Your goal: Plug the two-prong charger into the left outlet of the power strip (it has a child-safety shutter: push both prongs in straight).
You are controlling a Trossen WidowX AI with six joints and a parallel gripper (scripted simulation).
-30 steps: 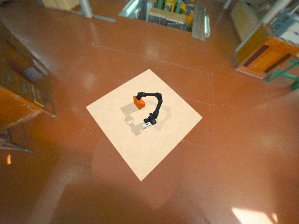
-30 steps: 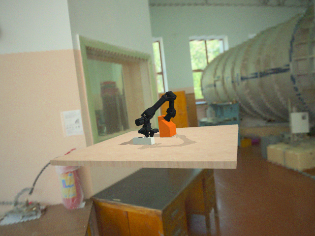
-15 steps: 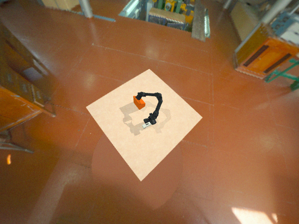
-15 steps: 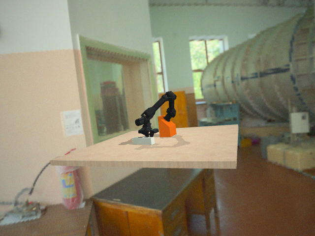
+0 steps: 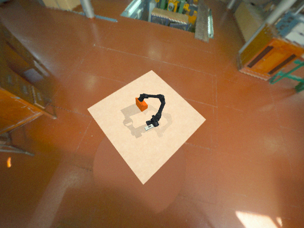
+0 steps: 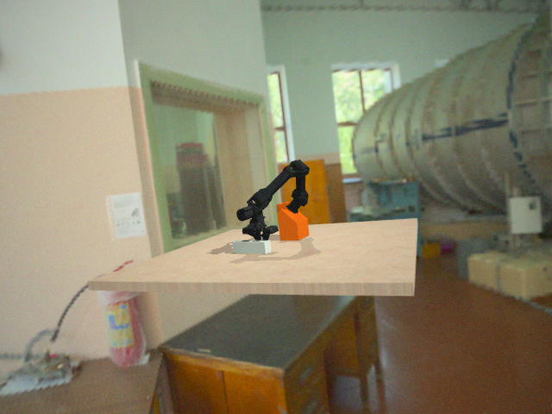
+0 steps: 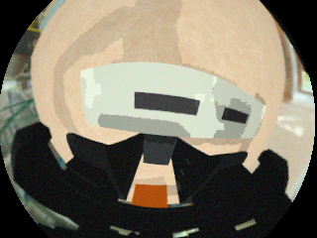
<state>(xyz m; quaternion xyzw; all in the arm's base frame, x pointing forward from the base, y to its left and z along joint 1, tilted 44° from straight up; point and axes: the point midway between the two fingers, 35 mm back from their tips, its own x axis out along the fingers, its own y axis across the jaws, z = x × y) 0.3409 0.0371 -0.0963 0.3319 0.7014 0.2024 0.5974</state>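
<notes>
Now: gripper tip 20 mm short of the two-prong charger and 10 mm below it.
</notes>
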